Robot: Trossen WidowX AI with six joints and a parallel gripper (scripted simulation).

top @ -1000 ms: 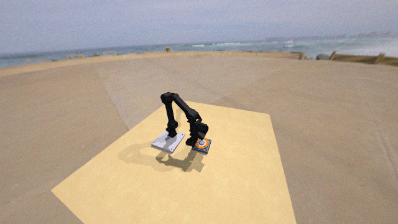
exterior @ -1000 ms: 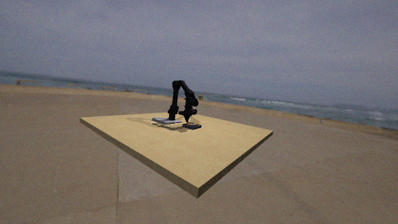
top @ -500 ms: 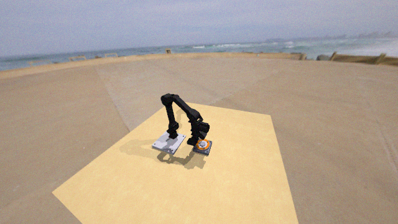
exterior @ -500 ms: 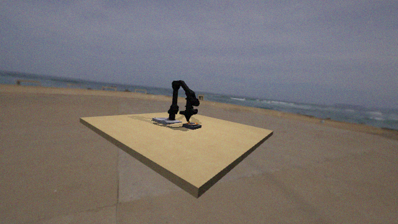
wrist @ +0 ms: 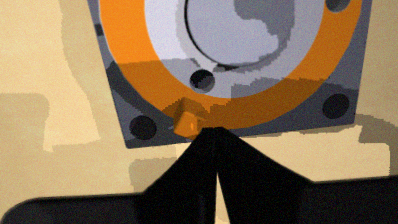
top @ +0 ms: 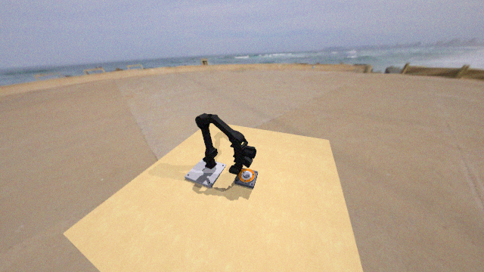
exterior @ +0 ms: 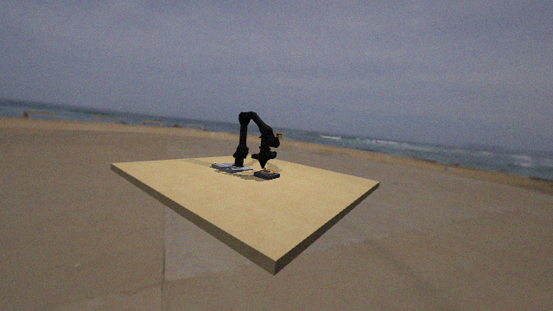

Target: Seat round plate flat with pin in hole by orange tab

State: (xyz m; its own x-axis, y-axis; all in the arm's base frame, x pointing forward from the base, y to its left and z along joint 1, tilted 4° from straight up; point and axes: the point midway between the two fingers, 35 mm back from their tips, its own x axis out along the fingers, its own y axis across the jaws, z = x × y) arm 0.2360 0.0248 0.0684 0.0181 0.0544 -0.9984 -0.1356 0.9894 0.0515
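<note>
Now: the base 50 mm ahead of my gripper tip and 20 mm below it.
</note>
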